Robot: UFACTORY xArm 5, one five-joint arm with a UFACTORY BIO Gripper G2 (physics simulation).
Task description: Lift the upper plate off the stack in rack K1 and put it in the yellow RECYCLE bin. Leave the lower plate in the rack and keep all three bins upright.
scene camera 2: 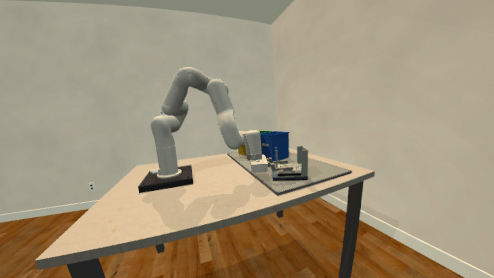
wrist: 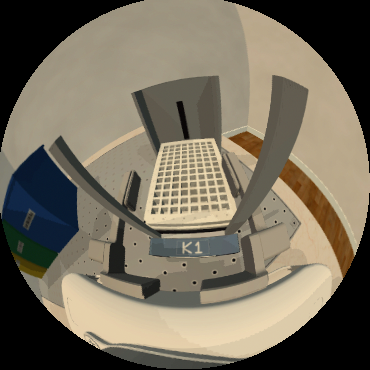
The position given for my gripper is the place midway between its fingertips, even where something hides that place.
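Observation:
A blue bin (scene camera 2: 280, 140) and a cream plate (wrist: 188, 190) are visible to me, as is my gripper (wrist: 177, 165).

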